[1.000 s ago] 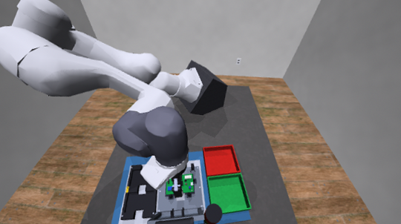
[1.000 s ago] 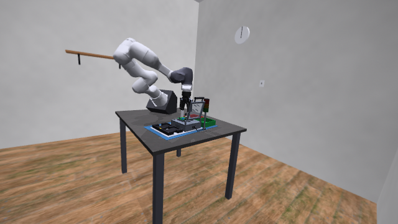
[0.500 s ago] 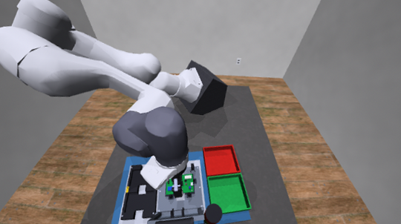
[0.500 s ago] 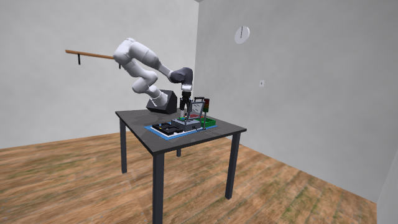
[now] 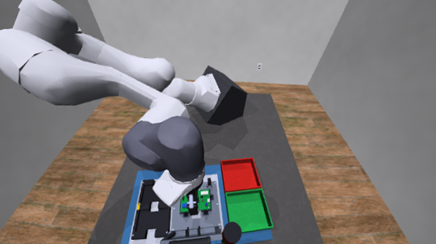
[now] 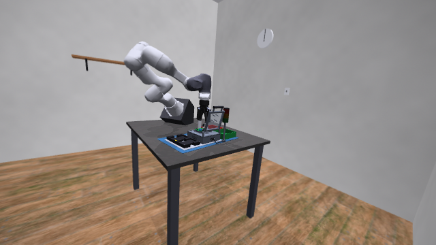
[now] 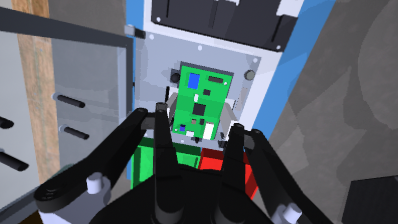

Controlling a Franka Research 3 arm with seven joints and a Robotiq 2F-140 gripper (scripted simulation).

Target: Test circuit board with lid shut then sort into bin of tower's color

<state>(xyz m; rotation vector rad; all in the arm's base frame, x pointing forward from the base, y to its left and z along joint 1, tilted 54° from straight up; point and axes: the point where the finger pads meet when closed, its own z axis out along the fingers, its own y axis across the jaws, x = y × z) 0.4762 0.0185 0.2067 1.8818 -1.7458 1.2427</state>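
Right now my hand is 20 mm above the green circuit board. Also, from my hand: latch hook 60 mm to the left, 50 mm behind, 10 mm below; then clear lid 120 mm ahead, 80 mm above, 10 mm to the right; then dark plate 30 mm below, 10 mm to the left, 10 mm ahead.
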